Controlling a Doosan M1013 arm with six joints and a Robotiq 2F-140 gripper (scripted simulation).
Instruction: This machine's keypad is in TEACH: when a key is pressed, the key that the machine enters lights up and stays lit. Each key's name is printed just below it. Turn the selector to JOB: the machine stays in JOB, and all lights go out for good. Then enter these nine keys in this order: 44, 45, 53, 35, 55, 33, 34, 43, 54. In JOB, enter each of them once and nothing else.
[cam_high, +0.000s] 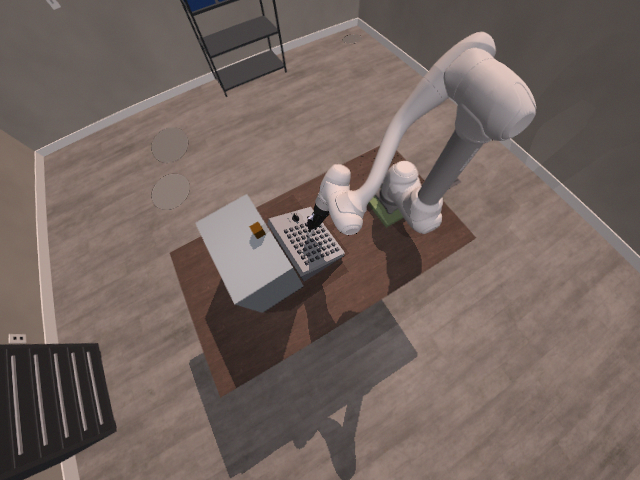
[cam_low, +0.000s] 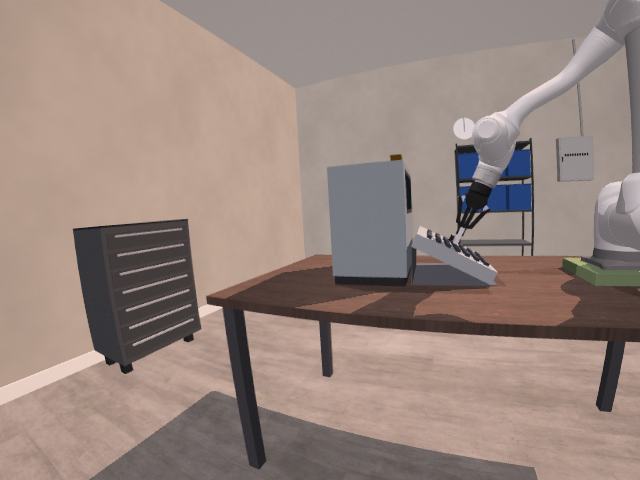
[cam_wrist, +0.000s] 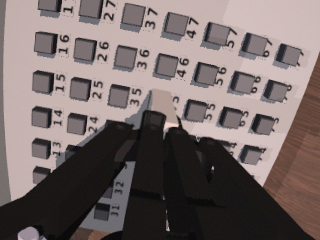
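Now: hand 10 mm short of the key 44, 30 mm to the right of it and 30 mm above it. From my hand the other things lie so: black selector knob: 20 mm ahead, 130 mm to the right, 20 mm below; sloped keypad: 40 mm ahead, 10 mm to the right, 70 mm below.
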